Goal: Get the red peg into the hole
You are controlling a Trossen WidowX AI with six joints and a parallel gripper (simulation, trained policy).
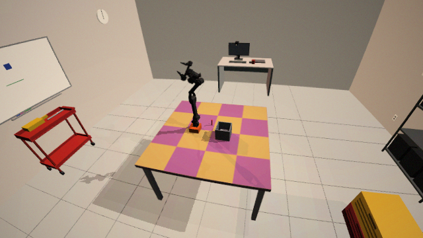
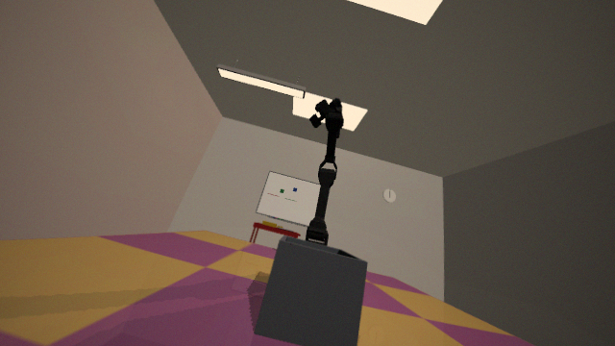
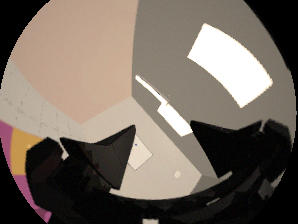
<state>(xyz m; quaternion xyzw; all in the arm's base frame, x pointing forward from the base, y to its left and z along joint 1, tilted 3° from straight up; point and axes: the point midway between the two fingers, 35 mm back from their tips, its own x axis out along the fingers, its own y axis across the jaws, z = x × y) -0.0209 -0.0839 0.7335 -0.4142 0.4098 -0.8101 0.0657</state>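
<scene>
Right now the red peg is 77 cm below my gripper tip, 25 cm to the left of it and 20 cm ahead of it.
</scene>
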